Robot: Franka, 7 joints.
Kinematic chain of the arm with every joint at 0, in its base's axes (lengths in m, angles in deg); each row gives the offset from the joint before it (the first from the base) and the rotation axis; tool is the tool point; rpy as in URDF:
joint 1: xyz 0 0 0.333 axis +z
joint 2: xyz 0 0 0 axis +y
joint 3: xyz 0 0 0.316 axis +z
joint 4: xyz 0.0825 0 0 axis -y
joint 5: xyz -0.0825 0 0.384 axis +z
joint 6: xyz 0 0 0 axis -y
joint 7: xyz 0.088 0 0 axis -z
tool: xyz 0 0 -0.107 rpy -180 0 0
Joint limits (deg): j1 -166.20..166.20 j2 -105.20..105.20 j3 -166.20..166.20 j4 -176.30..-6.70 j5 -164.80..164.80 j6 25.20..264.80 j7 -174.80..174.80
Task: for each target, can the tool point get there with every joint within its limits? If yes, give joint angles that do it. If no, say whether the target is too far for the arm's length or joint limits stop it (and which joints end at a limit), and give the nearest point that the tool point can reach.
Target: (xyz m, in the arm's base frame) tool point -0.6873 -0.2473 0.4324
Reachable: yes | joints -32.16 -57.55 -108.52 -87.19 -74.06 155.00 58.84
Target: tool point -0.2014 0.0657 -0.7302
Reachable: no: too far | nearest point -0.2294 0.0748 -0.3591 | short by 0.372 m
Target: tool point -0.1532 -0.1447 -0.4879
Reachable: no: joint limits stop it (at a limit: joint 2) | nearest point -0.1636 -0.1546 -0.3576 | short by 0.131 m
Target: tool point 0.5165 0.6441 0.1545
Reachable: yes | joints 49.00 77.44 1.39 -46.92 -21.68 168.75 126.89
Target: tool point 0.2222 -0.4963 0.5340
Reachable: yes | joints -22.12 -12.79 -40.32 -122.19 -99.22 136.30 -47.68
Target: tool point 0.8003 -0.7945 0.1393
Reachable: no: too far | nearest point 0.6000 -0.5957 0.1878 | short by 0.286 m
